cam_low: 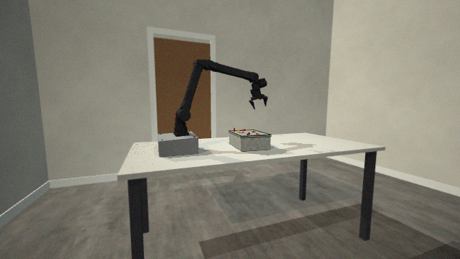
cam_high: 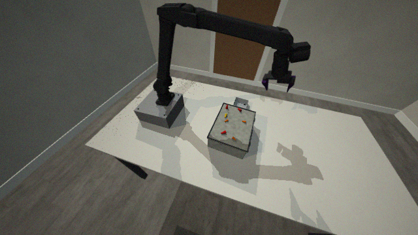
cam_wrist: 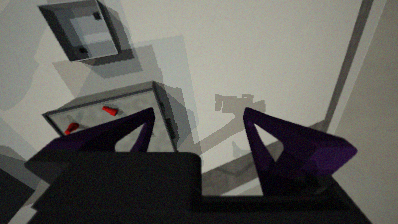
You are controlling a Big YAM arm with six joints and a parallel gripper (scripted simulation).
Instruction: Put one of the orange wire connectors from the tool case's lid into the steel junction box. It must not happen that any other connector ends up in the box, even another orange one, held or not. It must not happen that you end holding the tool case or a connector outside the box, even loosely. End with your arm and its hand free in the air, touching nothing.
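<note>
Right now the tool case is 220 mm below my hand, 180 mm behind it and 140 mm to the right of it. Also, from my hand: yellow wire connector (230 mm behind, 180 mm below, 90 mm to the right).
</note>
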